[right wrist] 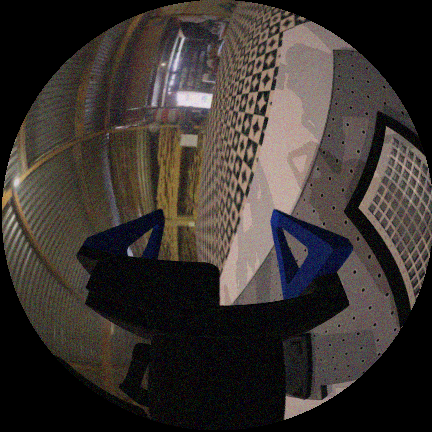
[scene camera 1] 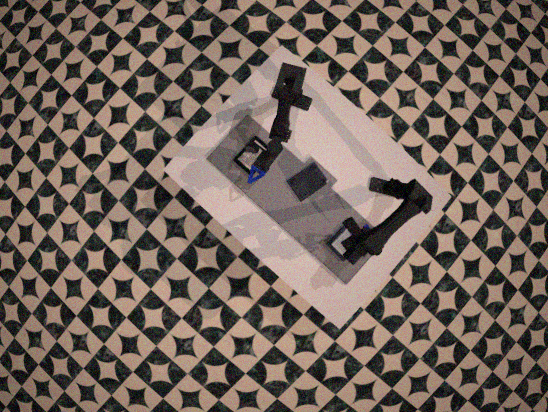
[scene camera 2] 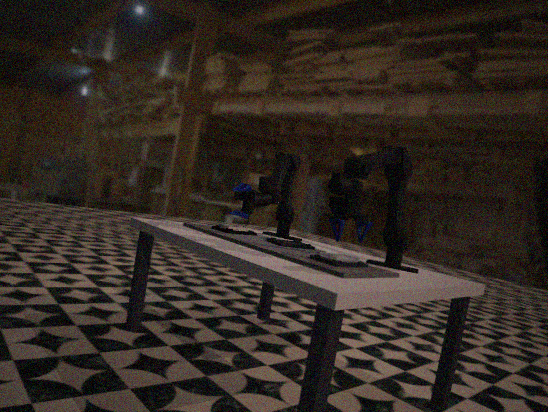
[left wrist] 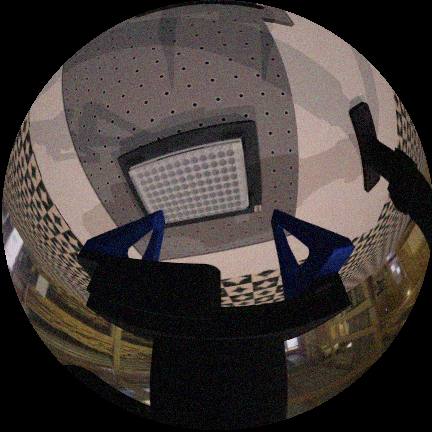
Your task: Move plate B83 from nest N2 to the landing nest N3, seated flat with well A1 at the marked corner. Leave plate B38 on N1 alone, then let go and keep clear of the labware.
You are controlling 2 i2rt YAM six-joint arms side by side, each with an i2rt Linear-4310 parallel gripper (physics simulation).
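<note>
A plate with round wells (left wrist: 192, 182) (scene camera 1: 341, 243) (scene camera 2: 339, 258) lies in a black nest (left wrist: 253, 170), which has a small label by one corner. A grid-patterned plate (right wrist: 400, 195) (scene camera 1: 248, 156) lies in another black nest (right wrist: 365, 170). A dark middle nest (scene camera 1: 307, 181) (scene camera 2: 290, 243) shows no light plate on it. Codes B83, B38 and N1 to N3 cannot be read. My left gripper (left wrist: 217, 215) (scene camera 2: 349, 239) is open and empty, above and beside the round-welled plate. My right gripper (right wrist: 217, 214) (scene camera 2: 237, 202) is open and empty, raised near the grid-patterned plate and turned sideways.
The nests stand in a row on a grey perforated board (scene camera 1: 280, 200) (left wrist: 220, 75) on a white table (scene camera 1: 310, 295) (scene camera 2: 240, 260). A black arm base (scene camera 1: 290, 75) stands at the table's upper part in scene camera 1. Arm shadows cross the table.
</note>
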